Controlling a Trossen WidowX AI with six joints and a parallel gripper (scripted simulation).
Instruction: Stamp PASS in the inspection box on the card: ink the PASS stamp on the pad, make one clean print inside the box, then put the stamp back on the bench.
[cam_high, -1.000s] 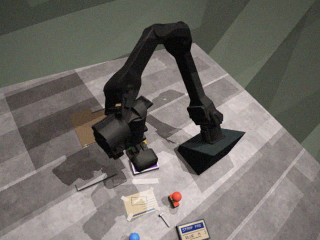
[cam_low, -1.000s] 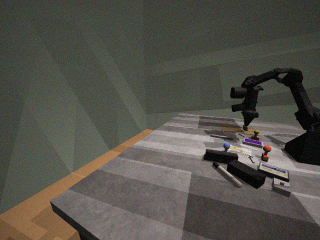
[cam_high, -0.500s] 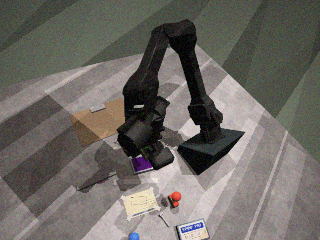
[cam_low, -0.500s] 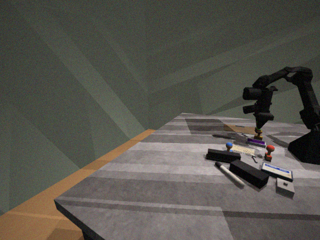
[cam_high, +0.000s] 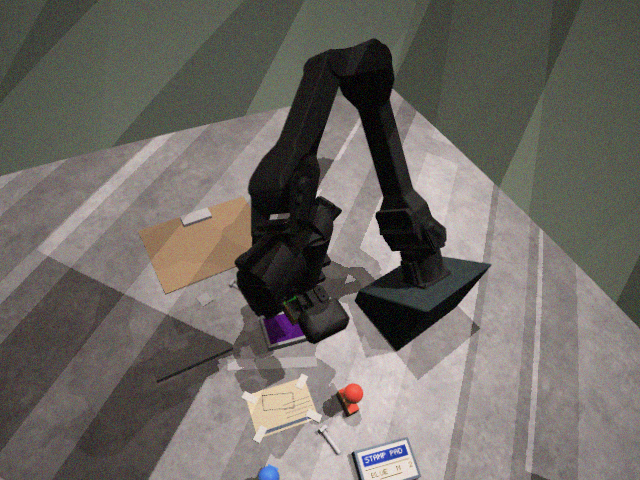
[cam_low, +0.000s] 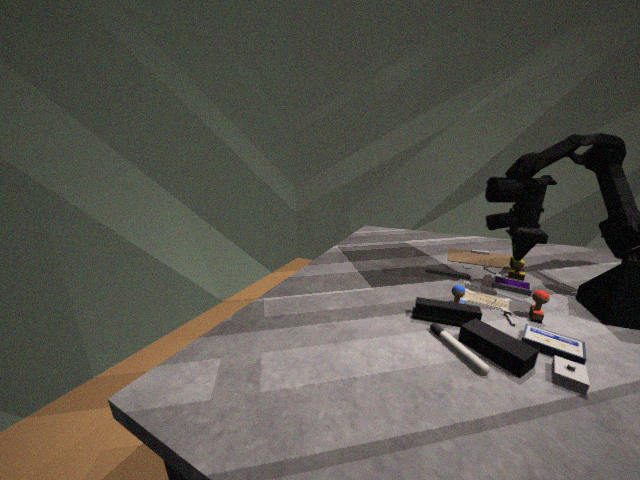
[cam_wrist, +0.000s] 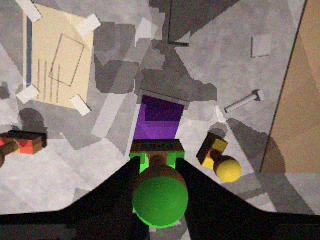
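The purple ink pad lies 8 cm below my gripper tip. From my gripper tip the other things lie so: green stamp right at my gripper tip; then cream card 11 cm to the left, 9 cm below, 7 cm ahead; then yellow stamp 8 cm to the right, 7 cm below, 3 cm behind.
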